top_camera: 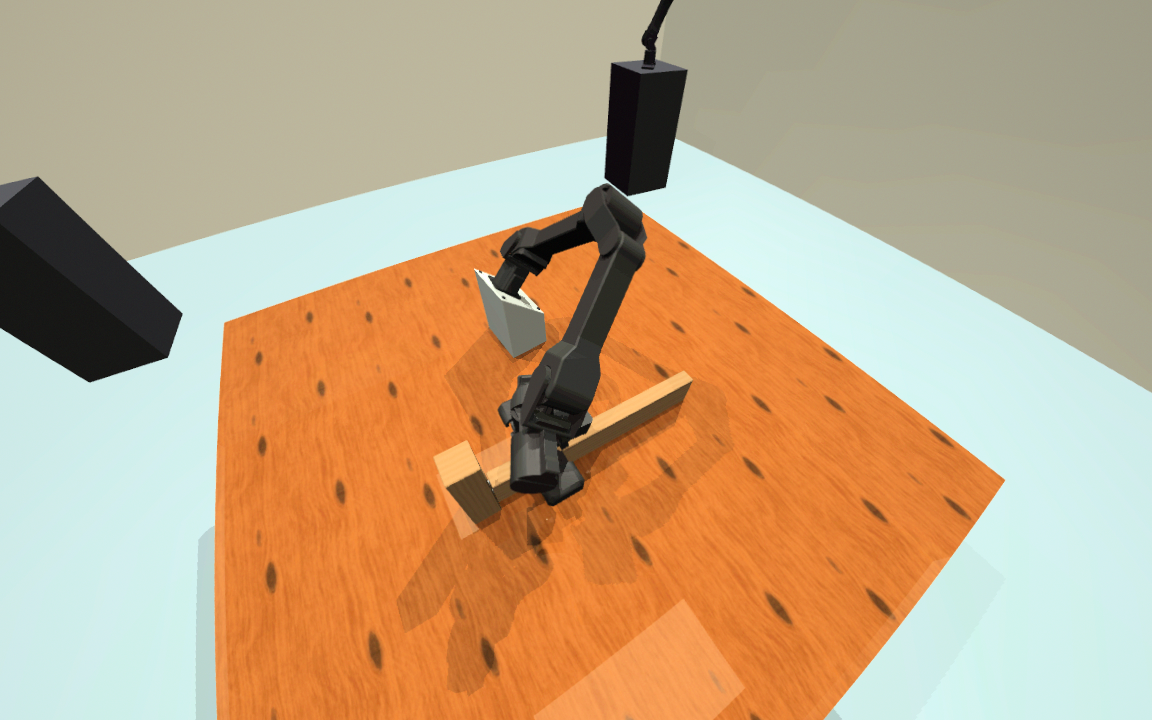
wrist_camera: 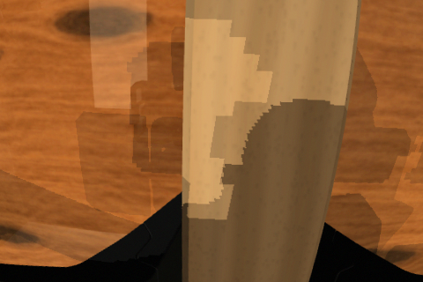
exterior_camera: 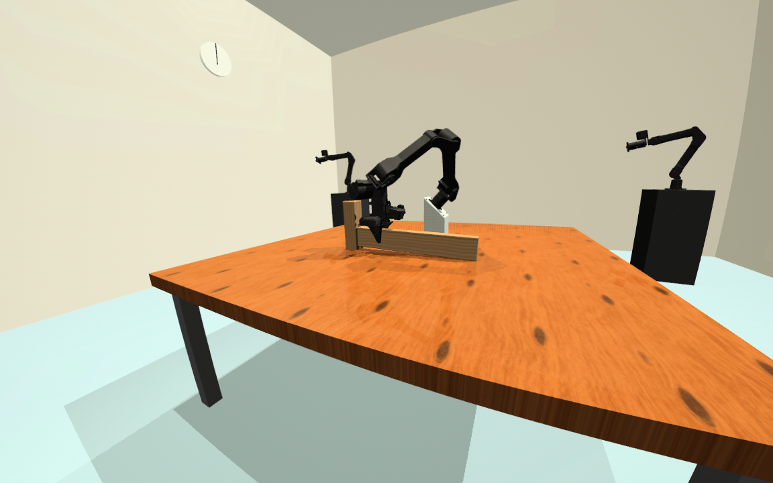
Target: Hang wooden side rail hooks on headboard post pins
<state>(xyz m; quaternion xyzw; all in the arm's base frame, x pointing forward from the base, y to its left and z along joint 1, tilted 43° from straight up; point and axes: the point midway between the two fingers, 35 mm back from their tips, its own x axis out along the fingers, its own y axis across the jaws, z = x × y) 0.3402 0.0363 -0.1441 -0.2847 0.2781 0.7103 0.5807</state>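
My gripper tip is now 120 mm to the left of the headboard post, 50 mm below it and 10 mm short of it.
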